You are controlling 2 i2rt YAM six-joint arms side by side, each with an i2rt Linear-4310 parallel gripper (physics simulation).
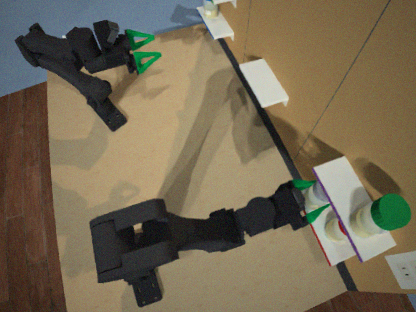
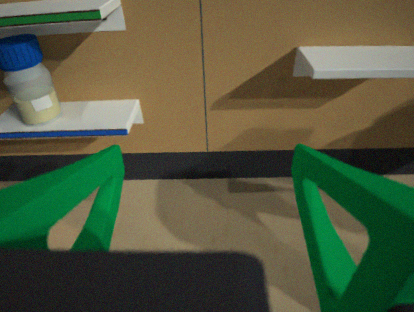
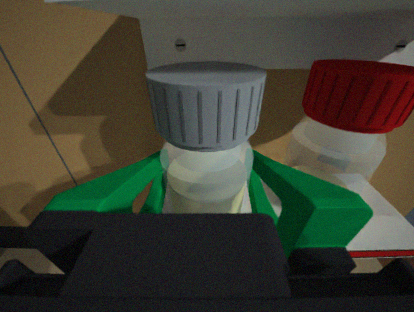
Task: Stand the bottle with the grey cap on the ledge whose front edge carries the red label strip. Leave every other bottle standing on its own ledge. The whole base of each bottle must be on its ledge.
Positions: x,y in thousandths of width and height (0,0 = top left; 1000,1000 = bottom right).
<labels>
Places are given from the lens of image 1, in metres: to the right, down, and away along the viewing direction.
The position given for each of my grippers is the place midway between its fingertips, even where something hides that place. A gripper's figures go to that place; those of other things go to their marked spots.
my left gripper (image 1: 379,146): -0.14, -0.32, 0.71
green-capped bottle (image 1: 915,694): 0.26, 0.09, 0.36
</labels>
